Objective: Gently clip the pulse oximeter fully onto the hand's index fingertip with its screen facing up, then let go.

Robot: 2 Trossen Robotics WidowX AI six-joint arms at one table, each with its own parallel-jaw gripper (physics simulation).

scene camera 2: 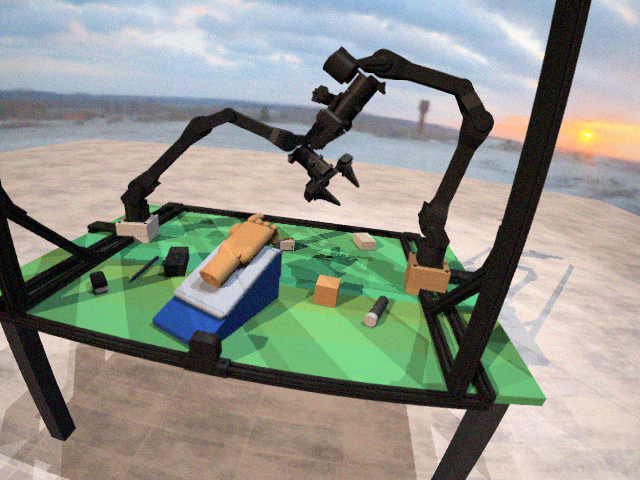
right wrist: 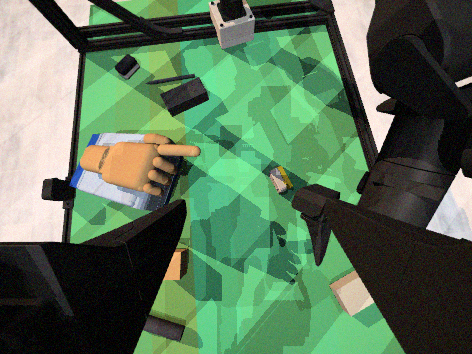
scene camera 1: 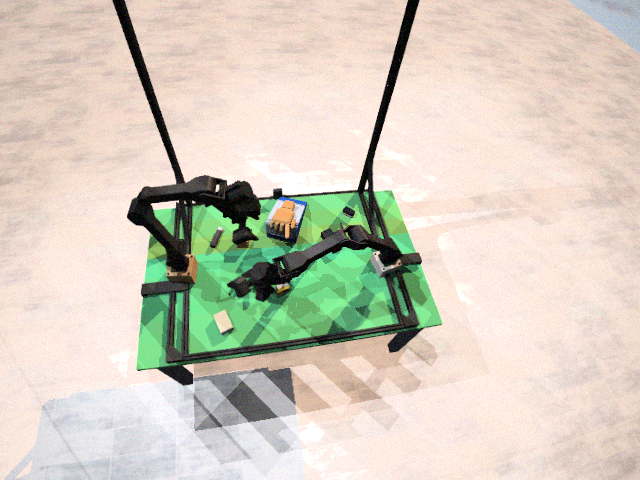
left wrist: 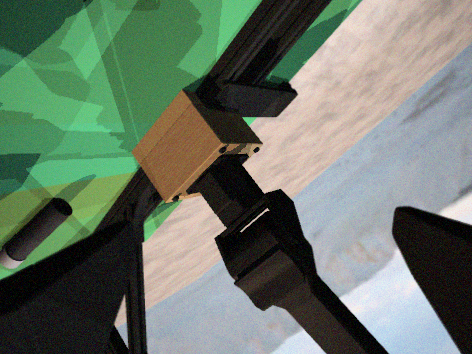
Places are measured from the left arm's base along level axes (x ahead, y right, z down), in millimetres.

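Pixels of known places: left gripper, fingertip midpoint: [scene camera 2: 349, 196] [right wrist: 353, 287] [left wrist: 264, 227]; right gripper, fingertip midpoint: [scene camera 2: 314, 147] [right wrist: 255, 205] [scene camera 1: 258, 229]; left arm's base at its link origin: [scene camera 2: 137, 218] [right wrist: 231, 10] [scene camera 1: 387, 258]; right arm's base at its link origin: [scene camera 2: 429, 262] [scene camera 1: 180, 264] [left wrist: 217, 172].
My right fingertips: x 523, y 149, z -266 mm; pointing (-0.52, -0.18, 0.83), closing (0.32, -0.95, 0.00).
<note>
Ahead of a thing's pixels: the offset from my right fingertips to its middle.
The pulse oximeter {dx -51, dy -107, dz +309 mm} [scene camera 1: 282, 288] [scene camera 2: 286, 244] [right wrist: 280, 180], small, white and yellow, lies on the green table, apart from the hand; which way its screen faces is unclear. The tan hand [scene camera 1: 285, 212] [scene camera 2: 240, 248] [right wrist: 130, 162] rests on a sloped blue wedge with a white pad. Its index finger [right wrist: 181, 150] sticks out past the pad, bare. My left gripper [scene camera 2: 347, 194] is open and empty, above the table; in the right wrist view one of its fingers hangs close to the oximeter. My right gripper [right wrist: 255, 205] is open and empty, high up, with hand and oximeter below and beyond its fingers.
An orange block {dx +41, dy +175, dz +300 mm} [scene camera 2: 326, 290] [right wrist: 176, 265], a dark cylinder {dx +148, dy +235, dz +312 mm} [scene camera 1: 216, 237] [scene camera 2: 376, 311] [left wrist: 37, 232] and a beige block {dx +213, dy -165, dz +310 mm} [scene camera 1: 223, 321] [right wrist: 353, 294] lie on the table. A black box {dx -340, dy +43, dz +307 mm} [scene camera 2: 176, 261] [right wrist: 185, 96], a dark pen {dx -420, dy +70, dz +320 mm} [scene camera 2: 144, 268] and a small black item {dx -491, dy +171, dz +309 mm} [right wrist: 127, 66] lie beyond the hand. Both arms cross near mid-table.
</note>
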